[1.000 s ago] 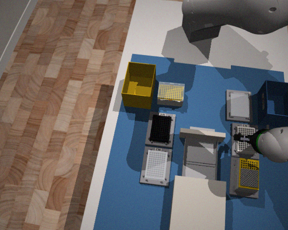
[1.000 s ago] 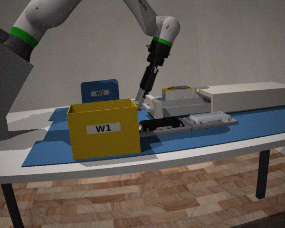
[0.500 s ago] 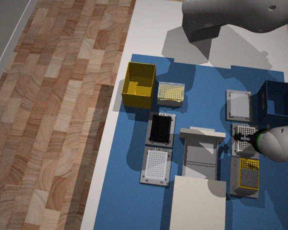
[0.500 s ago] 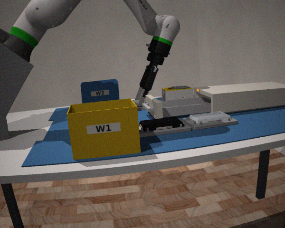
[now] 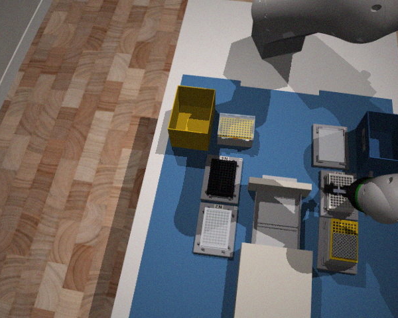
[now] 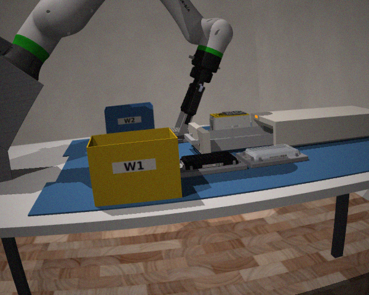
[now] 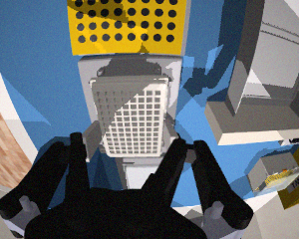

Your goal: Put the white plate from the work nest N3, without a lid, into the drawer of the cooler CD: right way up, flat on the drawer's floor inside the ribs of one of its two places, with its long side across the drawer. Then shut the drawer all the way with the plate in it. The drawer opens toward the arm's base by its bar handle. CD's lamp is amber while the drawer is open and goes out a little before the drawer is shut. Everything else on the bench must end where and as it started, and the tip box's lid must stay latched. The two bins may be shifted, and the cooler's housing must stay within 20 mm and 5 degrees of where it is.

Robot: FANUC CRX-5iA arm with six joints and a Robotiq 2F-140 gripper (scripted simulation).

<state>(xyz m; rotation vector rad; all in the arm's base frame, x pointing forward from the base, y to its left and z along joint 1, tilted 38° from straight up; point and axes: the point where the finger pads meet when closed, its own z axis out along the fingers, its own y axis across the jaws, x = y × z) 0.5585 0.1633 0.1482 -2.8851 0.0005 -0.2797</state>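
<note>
My hand is 200 mm to the left of the cooler drawer, 120 mm short of it and 30 mm above it. Round my hand: lid: 180 mm behind, 30 mm to the right, 30 mm below; then blue bin W2: 180 mm behind, 130 mm to the left, 10 mm below; then yellow rack: 160 mm ahead, 10 mm to the right.
</note>
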